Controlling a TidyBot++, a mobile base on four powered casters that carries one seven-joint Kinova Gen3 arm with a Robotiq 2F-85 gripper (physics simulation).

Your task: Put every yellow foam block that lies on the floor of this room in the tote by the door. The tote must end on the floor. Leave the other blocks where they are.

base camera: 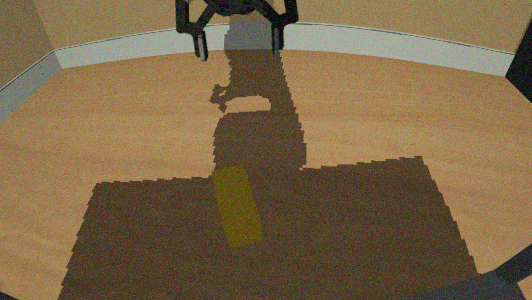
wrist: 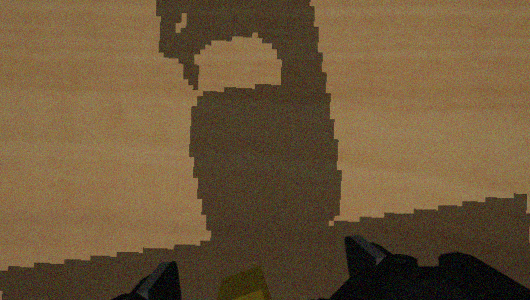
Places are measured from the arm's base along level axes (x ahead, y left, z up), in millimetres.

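Where they show: gripper, between the fingertips: (base camera: 239, 55) (wrist: 263, 267).
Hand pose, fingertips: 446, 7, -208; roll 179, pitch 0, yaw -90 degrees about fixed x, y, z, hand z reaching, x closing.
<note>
After its pixels a point has its place, as x, y, z.
A yellow foam block (base camera: 237, 206) {307, 24, -337} (wrist: 245, 286) {374, 31, -355} lies on the floor in the robot's shadow. In the base camera view it is a little left of the middle, its long side running away from the robot; in the wrist view its far end shows at the bottom edge. My gripper (base camera: 239, 52) {446, 7, -208} (wrist: 263, 267) {446, 7, -208} is open and empty. It hangs above the floor, beyond the block in the base camera view; in the wrist view the block's end shows low between the two fingers. The tote and the door do not show in either view.
A wall with a white baseboard (base camera: 380, 49) {827, -392, -371} runs across the back, with a corner at the left. A dark object (base camera: 521, 70) {675, -877, -339} stands at the right edge. Dark grey parts (base camera: 470, 290) show at the lower right. The shadow of the robot falls across the wooden floor (base camera: 125, 115) {620, 307, -397} (wrist: 90, 150) {530, 184, -397}.
</note>
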